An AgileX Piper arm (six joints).
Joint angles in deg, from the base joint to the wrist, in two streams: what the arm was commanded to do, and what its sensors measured. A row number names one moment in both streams.
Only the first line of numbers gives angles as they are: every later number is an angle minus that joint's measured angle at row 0.
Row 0, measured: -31.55 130.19 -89.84 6.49 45.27 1.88
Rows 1 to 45, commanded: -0.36 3.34 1.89 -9.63 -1.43 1.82; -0.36 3.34 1.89 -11.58 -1.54 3.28; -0.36 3.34 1.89 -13.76 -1.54 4.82; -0.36 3.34 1.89 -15.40 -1.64 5.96; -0.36 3.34 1.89 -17.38 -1.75 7.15; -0.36 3.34 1.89 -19.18 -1.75 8.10; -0.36 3.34 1.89 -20.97 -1.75 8.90; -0.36 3.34 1.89 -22.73 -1.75 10.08; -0.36 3.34 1.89 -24.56 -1.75 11.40; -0.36 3.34 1.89 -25.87 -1.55 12.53; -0.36 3.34 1.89 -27.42 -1.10 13.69; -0.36 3.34 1.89 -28.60 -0.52 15.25; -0.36 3.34 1.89 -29.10 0.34 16.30; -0.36 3.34 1.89 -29.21 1.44 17.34; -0.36 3.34 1.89 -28.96 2.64 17.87; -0.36 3.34 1.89 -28.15 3.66 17.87; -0.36 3.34 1.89 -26.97 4.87 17.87; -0.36 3.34 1.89 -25.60 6.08 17.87; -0.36 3.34 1.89 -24.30 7.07 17.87; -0.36 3.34 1.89 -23.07 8.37 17.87; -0.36 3.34 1.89 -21.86 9.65 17.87; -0.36 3.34 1.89 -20.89 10.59 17.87; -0.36 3.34 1.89 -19.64 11.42 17.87; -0.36 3.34 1.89 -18.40 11.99 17.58; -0.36 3.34 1.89 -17.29 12.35 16.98; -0.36 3.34 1.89 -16.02 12.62 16.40; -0.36 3.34 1.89 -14.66 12.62 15.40; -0.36 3.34 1.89 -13.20 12.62 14.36; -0.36 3.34 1.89 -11.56 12.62 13.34; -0.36 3.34 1.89 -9.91 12.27 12.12; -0.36 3.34 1.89 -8.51 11.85 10.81; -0.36 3.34 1.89 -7.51 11.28 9.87; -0.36 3.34 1.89 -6.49 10.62 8.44; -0.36 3.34 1.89 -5.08 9.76 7.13; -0.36 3.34 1.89 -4.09 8.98 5.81; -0.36 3.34 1.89 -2.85 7.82 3.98; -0.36 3.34 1.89 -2.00 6.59 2.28; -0.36 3.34 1.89 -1.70 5.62 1.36; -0.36 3.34 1.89 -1.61 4.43 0.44; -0.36 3.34 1.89 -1.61 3.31 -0.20; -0.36 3.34 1.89 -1.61 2.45 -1.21; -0.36 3.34 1.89 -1.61 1.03 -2.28; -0.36 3.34 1.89 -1.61 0.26 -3.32; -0.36 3.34 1.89 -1.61 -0.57 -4.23; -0.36 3.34 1.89 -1.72 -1.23 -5.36
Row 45, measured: -0.65 -0.26 0.00 -2.66 3.39 -1.03
